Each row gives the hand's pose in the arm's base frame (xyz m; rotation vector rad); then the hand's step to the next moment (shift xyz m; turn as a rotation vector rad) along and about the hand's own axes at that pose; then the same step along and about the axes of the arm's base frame.
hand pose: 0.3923 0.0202 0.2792 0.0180 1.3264 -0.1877
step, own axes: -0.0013 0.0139 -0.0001 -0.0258 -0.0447 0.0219
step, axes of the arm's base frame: 0.0016 0.0139 -0.0001 0.0086 -0.0434 0.0344
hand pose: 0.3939 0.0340 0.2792 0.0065 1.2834 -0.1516
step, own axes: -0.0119 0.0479 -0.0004 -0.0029 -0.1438 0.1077
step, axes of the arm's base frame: 0.0019 0.0488 0.0074 0.0853 -0.1517 0.0449
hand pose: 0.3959 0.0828 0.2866 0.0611 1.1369 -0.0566
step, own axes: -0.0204 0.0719 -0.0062 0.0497 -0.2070 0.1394
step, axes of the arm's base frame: -0.0087 0.0724 0.0173 0.1312 -0.2179 0.0092
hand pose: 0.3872 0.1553 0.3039 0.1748 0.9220 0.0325
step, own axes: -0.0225 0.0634 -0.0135 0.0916 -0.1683 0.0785
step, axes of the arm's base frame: -0.0214 0.0620 0.0202 0.1099 -0.1671 -0.0536
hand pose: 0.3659 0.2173 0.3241 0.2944 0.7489 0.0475
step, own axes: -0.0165 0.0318 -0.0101 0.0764 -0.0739 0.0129
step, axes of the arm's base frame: -0.0170 0.0305 0.0129 0.0602 -0.0627 -0.0625
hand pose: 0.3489 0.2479 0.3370 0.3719 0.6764 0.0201
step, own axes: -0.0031 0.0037 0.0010 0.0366 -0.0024 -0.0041
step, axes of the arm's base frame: -0.0014 0.0027 0.0039 0.0259 0.0042 -0.0260
